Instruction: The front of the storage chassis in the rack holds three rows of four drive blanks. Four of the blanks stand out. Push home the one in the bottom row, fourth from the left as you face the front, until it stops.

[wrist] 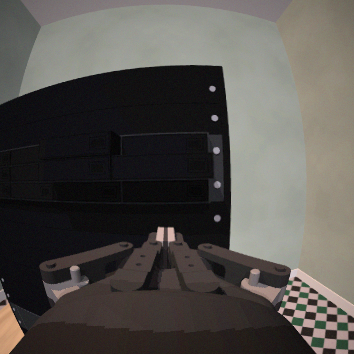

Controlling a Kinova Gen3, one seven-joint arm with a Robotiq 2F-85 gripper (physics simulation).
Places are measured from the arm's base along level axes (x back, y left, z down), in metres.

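Pixels of known places: gripper, between the fingertips: point(165, 237).
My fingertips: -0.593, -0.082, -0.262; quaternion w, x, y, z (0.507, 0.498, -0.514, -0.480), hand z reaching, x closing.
Ahead of a thing's pixels: the offset from my fingertips to its top centre, as dx, dy, dz. "*": to the spot under its first point.
The dark storage chassis @[* -0.076, -0.067, -0.029] point(215, 194) sits in the black rack, with three rows of blanks. The bottom-row fourth blank @[-0.127, -0.005, -0.050] point(160, 191) is at the right end, very dark; its right end lines up with that of the top-row fourth blank @[-0.127, -0.005, -0.107] point(160, 145), and it does not visibly stand out. The middle-row fourth blank @[-0.092, -0.002, -0.078] point(155, 167) reaches farther right and stands out. The top-row third blank @[-0.101, +0.108, -0.107] point(75, 145) also stands out, showing a side face. My gripper point(165, 237) is shut and empty. Its tips appear below the bottom row in the view, apart from the blanks as far as I can tell.
The black rack point(175, 85) has a right edge with several round screw heads. A pale green wall point(265, 150) stands behind and to its right, and a beige wall point(327, 150) is at the far right. A checkered floor point(320, 315) shows at the lower right.
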